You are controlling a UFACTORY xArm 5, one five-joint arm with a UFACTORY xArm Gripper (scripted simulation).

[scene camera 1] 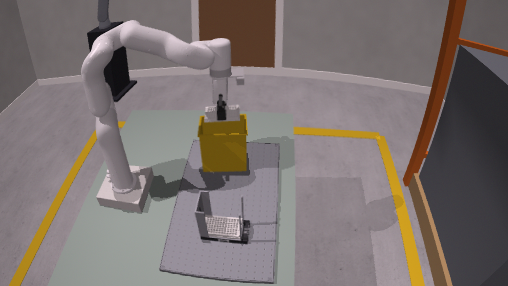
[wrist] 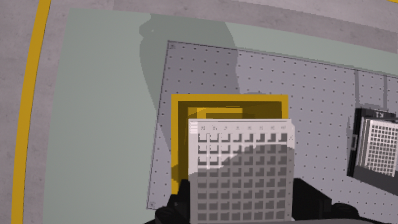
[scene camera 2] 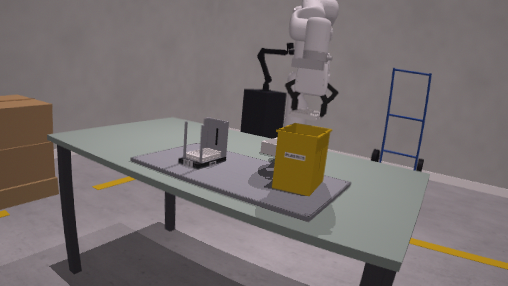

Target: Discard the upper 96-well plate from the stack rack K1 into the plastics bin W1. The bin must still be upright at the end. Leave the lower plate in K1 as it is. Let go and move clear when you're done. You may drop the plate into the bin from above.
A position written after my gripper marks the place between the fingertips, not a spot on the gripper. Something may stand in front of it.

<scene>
In view: my gripper (scene camera 2: 307, 114) and a yellow plastics bin W1 (scene camera 1: 220, 152).
The yellow plastics bin W1 is seen too in the wrist view (wrist: 183, 106). My gripper also shows in the wrist view (wrist: 240, 196).
</scene>
